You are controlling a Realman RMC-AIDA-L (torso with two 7-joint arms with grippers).
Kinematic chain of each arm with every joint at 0, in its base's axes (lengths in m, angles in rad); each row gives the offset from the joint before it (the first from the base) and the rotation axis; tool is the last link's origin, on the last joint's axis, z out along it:
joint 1: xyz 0 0 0.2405 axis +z
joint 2: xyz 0 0 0 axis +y
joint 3: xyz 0 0 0.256 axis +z
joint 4: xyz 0 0 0 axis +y
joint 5: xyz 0 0 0.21 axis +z
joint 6: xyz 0 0 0 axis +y
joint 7: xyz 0 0 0.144 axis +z
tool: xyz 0 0 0
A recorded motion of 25 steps. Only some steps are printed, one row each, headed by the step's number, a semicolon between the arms.
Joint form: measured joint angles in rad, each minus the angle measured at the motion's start. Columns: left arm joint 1, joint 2, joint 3, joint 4, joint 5, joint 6, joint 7; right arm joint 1, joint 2, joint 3, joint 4, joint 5, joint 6, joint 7.
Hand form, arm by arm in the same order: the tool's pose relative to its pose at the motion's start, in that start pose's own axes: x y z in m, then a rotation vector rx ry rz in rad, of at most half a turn. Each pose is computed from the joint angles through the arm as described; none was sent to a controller.
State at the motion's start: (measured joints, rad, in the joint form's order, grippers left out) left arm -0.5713 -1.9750 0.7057 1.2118 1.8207 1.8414 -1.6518; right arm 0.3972 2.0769 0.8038 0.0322 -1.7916 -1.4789 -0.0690
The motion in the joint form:
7: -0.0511 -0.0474 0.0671 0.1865 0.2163 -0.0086 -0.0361; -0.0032 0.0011 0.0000 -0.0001 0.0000 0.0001 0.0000
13: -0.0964 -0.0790 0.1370 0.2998 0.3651 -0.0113 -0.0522; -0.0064 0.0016 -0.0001 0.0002 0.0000 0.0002 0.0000
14: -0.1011 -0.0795 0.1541 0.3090 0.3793 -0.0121 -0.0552; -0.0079 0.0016 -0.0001 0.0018 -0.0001 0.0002 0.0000
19: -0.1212 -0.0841 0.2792 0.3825 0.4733 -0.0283 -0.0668; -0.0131 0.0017 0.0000 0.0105 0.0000 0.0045 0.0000
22: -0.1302 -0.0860 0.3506 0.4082 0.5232 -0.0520 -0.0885; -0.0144 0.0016 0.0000 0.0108 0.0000 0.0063 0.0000
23: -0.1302 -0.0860 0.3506 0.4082 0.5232 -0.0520 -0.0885; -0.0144 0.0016 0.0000 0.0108 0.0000 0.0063 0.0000
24: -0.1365 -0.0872 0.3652 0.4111 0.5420 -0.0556 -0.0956; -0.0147 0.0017 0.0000 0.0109 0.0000 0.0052 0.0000
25: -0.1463 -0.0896 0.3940 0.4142 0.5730 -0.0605 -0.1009; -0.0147 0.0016 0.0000 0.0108 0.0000 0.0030 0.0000
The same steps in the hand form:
7: 0.0145 0.0011 0.0240 -0.0015 -0.2242 0.1181; 0.0006 -0.0005 -0.0014 0.0015 0.0031 -0.0006
13: 0.0279 0.0029 0.0430 -0.0037 -0.3692 0.2217; 0.0011 -0.0012 -0.0026 0.0029 0.0058 -0.0013
14: 0.0292 0.0035 0.0459 -0.0099 -0.3879 0.2350; 0.0012 -0.0013 -0.0030 0.0034 0.0066 -0.0004
19: 0.0382 0.0091 0.0645 -0.0369 -0.5095 0.3455; 0.0022 -0.0009 -0.0044 0.0053 0.0129 0.0059
22: 0.0413 0.0112 0.0754 -0.0384 -0.5671 0.3876; 0.0026 -0.0012 -0.0048 0.0058 0.0155 0.0056
23: 0.0413 0.0112 0.0754 -0.0384 -0.5671 0.3876; 0.0026 -0.0012 -0.0048 0.0058 0.0155 0.0056
24: 0.0419 0.0111 0.0781 -0.0375 -0.5849 0.3946; 0.0025 -0.0012 -0.0049 0.0060 0.0147 0.0056
25: 0.0424 0.0117 0.0834 -0.0427 -0.6161 0.4133; 0.0022 -0.0013 -0.0049 0.0062 0.0124 0.0054

